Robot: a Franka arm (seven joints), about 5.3 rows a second.
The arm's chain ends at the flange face. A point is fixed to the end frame.
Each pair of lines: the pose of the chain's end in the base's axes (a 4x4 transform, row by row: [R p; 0 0 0 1], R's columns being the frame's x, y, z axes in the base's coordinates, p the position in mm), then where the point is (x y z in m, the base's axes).
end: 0.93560, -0.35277, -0.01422, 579.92; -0.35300, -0.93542, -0.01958, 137.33; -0.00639, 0.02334, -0.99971, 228.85; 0, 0, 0, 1
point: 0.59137 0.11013 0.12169
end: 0.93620, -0.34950, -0.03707, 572.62; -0.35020, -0.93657, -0.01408, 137.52; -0.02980, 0.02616, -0.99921, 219.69; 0, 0, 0, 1
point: 0.58169 0.11095 0.11214
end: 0.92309, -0.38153, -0.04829, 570.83; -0.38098, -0.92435, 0.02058, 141.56; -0.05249, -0.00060, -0.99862, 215.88; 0, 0, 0, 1
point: 0.57781 0.11830 0.10741
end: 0.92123, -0.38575, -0.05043, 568.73; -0.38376, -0.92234, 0.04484, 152.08; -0.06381, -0.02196, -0.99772, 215.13; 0, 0, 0, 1
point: 0.57536 0.13141 0.10612
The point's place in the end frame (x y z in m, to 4 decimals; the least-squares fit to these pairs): 0.0210 0.0189 0.1075
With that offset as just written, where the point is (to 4 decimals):
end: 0.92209, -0.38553, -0.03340, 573.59; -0.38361, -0.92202, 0.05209, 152.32; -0.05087, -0.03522, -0.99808, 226.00; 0, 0, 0, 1
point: 0.5821 0.1324 0.1170
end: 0.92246, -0.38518, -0.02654, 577.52; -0.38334, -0.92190, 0.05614, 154.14; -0.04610, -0.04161, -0.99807, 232.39; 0, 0, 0, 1
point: 0.5868 0.1347 0.1233
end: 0.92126, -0.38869, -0.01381, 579.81; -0.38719, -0.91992, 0.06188, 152.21; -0.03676, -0.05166, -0.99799, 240.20; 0, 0, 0, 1
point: 0.5903 0.1333 0.1312
